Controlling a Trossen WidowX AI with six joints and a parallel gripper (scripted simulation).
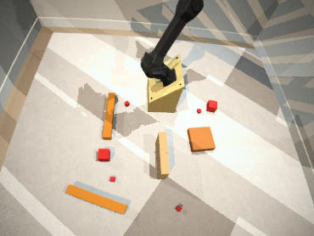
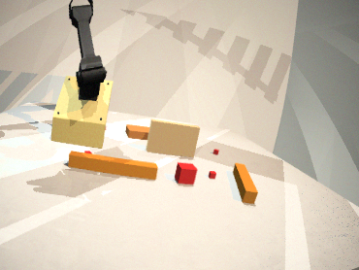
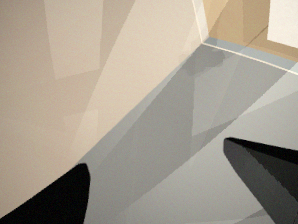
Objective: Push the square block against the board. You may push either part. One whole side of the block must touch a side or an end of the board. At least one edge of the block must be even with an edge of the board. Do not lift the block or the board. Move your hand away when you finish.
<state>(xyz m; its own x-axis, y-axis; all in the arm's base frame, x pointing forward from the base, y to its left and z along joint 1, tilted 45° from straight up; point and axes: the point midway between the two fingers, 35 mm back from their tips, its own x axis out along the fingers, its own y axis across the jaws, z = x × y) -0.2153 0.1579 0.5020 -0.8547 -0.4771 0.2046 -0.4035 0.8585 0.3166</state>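
Right now my gripper tip is 56 cm short of the tan board, 22 cm to the right of it and 56 cm above it. From my gripper tip the other things lie so: square block (48 cm ahead, 40 cm to the left, 59 cm below).
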